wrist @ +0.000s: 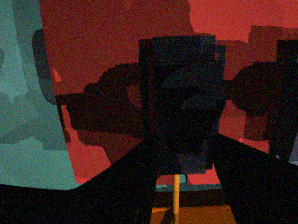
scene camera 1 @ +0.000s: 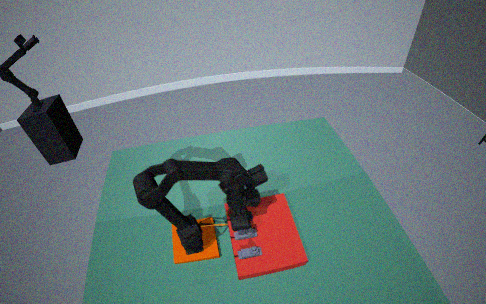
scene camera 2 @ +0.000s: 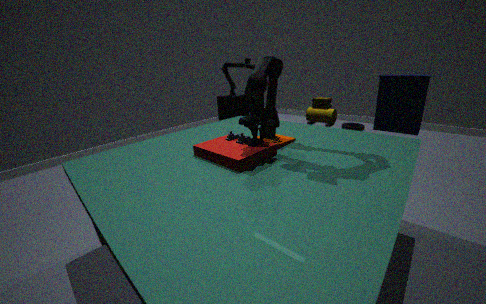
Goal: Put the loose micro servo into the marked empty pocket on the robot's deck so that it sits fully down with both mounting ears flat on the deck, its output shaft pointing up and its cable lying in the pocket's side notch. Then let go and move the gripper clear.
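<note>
My gripper: (scene camera 1: 237, 217), (wrist: 183, 141). Red deck: (scene camera 1: 277, 235), (wrist: 70, 39).
</note>
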